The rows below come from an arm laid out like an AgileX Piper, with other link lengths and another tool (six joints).
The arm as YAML. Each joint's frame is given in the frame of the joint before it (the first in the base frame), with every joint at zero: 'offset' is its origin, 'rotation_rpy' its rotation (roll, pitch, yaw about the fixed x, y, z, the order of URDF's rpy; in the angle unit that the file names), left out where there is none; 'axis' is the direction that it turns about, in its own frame. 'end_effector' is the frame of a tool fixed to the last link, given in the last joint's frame.
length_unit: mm
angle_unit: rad
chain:
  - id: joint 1
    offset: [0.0, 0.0, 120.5]
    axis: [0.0, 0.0, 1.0]
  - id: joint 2
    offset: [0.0, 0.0, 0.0]
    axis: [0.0, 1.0, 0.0]
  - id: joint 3
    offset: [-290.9, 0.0, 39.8]
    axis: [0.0, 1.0, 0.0]
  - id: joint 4
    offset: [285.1, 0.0, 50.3]
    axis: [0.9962, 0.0, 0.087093]
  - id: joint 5
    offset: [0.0, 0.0, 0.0]
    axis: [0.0, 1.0, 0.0]
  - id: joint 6
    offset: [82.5, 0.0, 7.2]
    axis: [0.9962, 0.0, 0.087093]
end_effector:
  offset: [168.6, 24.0, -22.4]
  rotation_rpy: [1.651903, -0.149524, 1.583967]
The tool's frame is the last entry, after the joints.
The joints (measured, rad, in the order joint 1, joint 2, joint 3, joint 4, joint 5, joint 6), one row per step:
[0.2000, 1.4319, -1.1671, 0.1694, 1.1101, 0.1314]
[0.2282, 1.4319, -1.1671, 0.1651, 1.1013, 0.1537]
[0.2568, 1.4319, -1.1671, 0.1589, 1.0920, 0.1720]
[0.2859, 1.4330, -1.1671, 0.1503, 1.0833, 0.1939]
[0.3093, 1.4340, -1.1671, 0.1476, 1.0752, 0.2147]
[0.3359, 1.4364, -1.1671, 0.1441, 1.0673, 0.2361]
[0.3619, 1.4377, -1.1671, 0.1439, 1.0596, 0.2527]
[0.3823, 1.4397, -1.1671, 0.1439, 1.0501, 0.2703]
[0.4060, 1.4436, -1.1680, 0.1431, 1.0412, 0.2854]
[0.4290, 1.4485, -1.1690, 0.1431, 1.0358, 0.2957]
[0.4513, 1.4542, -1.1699, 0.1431, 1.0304, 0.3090]
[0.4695, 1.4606, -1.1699, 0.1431, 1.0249, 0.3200]
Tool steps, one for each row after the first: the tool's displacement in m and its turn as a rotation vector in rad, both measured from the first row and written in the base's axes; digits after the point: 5 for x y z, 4 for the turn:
[-0.00104, 0.00879, 0.00034, 0.0030, -0.0048, 0.0064]
[-0.00226, 0.01720, 0.00056, 0.0036, -0.0114, 0.0173]
[-0.00370, 0.02538, 0.00031, 0.0028, -0.0163, 0.0260]
[-0.00493, 0.03309, 0.00046, 0.0075, -0.0194, 0.0291]
[-0.00685, 0.04163, 0.00010, 0.0113, -0.0210, 0.0350]
[-0.00928, 0.05051, 0.00027, 0.0174, -0.0234, 0.0443]
[-0.01046, 0.05794, 0.00033, 0.0244, -0.0263, 0.0468]
[-0.01233, 0.06616, -0.00005, 0.0297, -0.0285, 0.0553]
[-0.01517, 0.07389, -0.00096, 0.0330, -0.0272, 0.0679]
[-0.01802, 0.08149, -0.00215, 0.0367, -0.0243, 0.0769]
[-0.02038, 0.08771, -0.00393, 0.0391, -0.0206, 0.0840]

